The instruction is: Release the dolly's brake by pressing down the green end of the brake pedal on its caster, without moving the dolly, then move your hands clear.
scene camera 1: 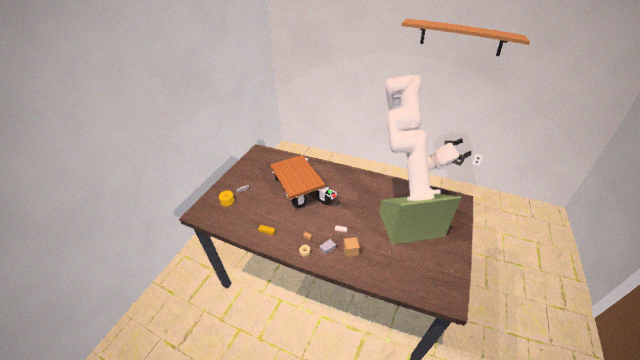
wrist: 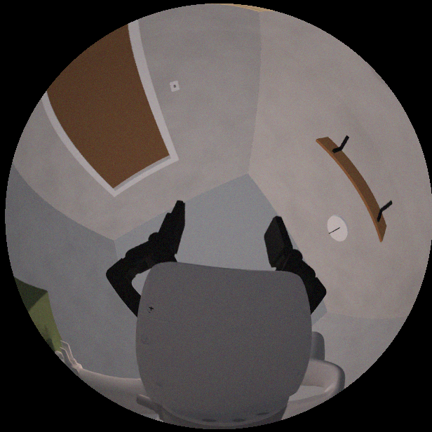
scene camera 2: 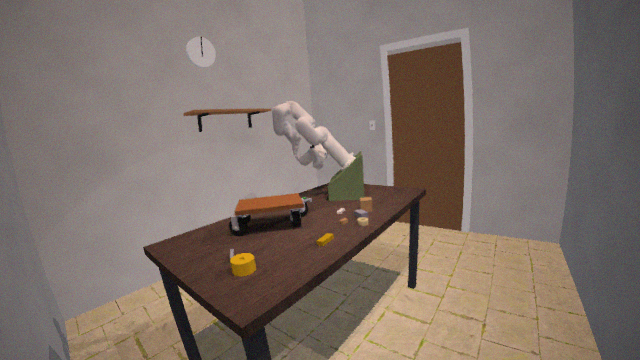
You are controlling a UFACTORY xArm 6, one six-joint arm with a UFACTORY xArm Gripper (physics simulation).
Labels:
dolly: scene camera 1; scene camera 2; not seen in the wrist view (out of frame)
same spot on dolly: (scene camera 1: 297,177) = (scene camera 2: 275,201)

